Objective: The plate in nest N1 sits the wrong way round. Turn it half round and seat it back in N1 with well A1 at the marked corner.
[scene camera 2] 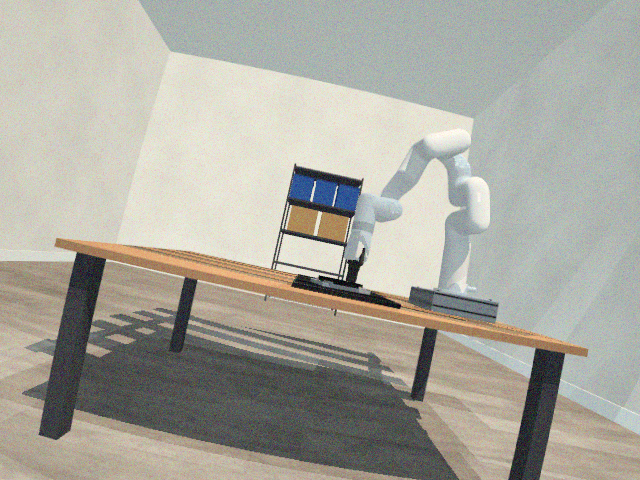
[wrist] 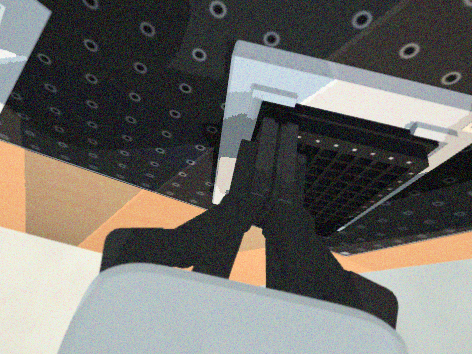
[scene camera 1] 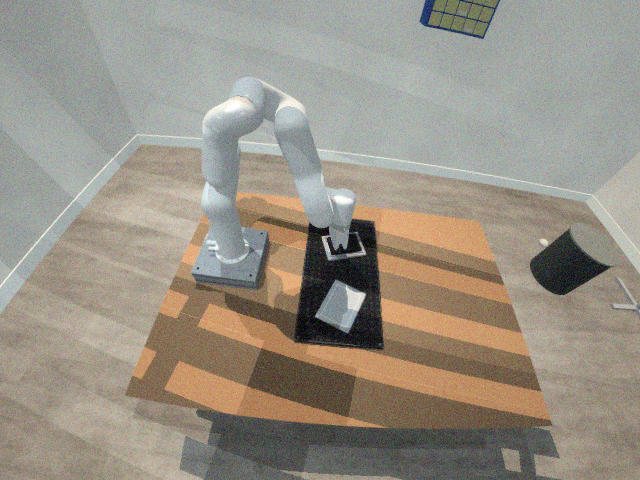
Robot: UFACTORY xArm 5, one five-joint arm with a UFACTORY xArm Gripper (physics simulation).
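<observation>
The black well plate (scene camera 1: 353,242) (wrist: 367,180) lies inside a light grey nest frame (scene camera 1: 347,255) (wrist: 260,70) at the far end of the black board. Its grid of wells and a row of small white marks along one edge show in the wrist view. The well letters, the nest label and the marked corner cannot be read. My gripper (scene camera 1: 339,249) (scene camera 2: 353,282) (wrist: 272,138) is shut with nothing between its fingers. It points down, with its tips at the plate's edge near one inner corner of the frame. The fingers hide that part of the plate; contact is unclear.
A second light grey nest (scene camera 1: 338,305) (wrist: 22,45) stands turned at the near end of the black perforated board (scene camera 1: 356,271) (wrist: 115,65). The arm's grey base block (scene camera 1: 227,274) stands left of the board on the wooden table (scene camera 1: 439,330) (scene camera 2: 206,268).
</observation>
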